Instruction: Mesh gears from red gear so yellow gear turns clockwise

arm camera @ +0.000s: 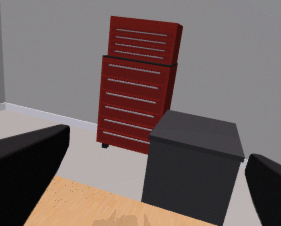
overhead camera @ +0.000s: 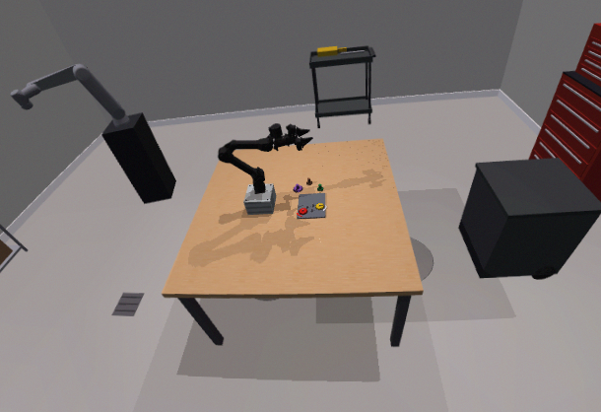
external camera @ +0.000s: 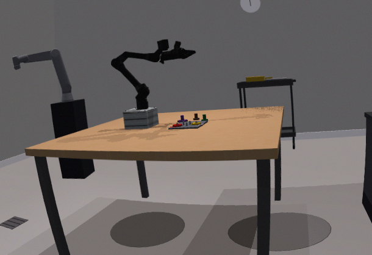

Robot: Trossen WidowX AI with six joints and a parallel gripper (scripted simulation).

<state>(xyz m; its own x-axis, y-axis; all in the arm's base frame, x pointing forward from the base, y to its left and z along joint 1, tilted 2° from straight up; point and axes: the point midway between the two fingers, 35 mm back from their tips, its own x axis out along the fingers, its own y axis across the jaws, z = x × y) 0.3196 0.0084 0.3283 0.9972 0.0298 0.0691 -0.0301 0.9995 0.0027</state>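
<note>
The purple gear is 130 mm behind my gripper tip, 60 mm to the left of it and 410 mm below it. The rest, counted from my gripper tip: green gear (20 mm ahead, 10 mm to the left, 410 mm below); grey board (70 mm behind, 120 mm to the right, 420 mm below); brown gear (40 mm behind, 90 mm to the left, 410 mm below).
</note>
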